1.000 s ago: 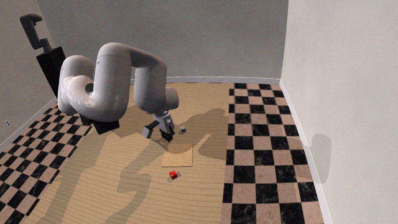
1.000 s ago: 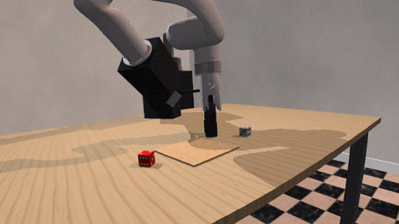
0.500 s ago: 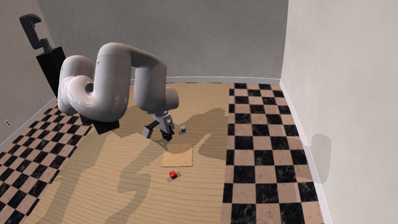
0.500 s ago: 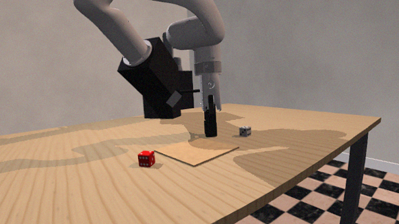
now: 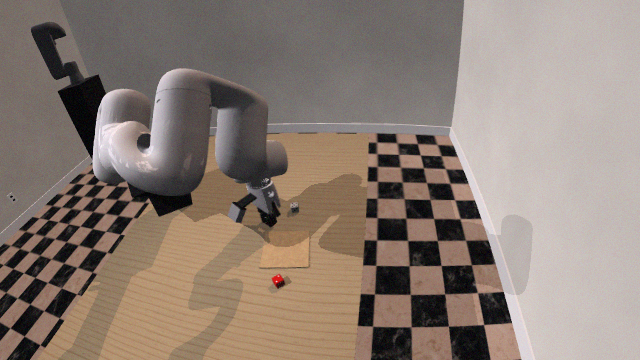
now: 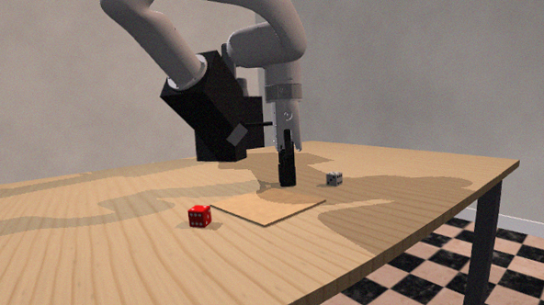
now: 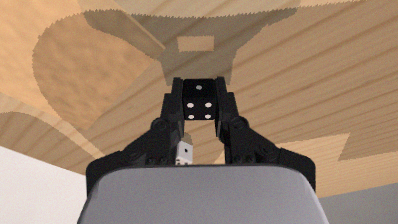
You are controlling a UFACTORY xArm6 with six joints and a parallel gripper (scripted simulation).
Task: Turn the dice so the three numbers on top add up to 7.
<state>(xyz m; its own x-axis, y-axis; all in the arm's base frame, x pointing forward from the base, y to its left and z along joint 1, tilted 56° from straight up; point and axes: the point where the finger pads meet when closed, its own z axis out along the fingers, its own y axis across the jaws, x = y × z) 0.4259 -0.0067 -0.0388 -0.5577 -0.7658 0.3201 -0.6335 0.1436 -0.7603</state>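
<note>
Right now my hand is 6 cm short of the tan mat, 11 cm to the left of it and 2 cm above it. The rest, counted from my hand: white die: 8 cm ahead, 5 cm to the left, 1 cm below; red die: 5 cm ahead, 24 cm to the right, 1 cm below; black die: 1 cm below.
</note>
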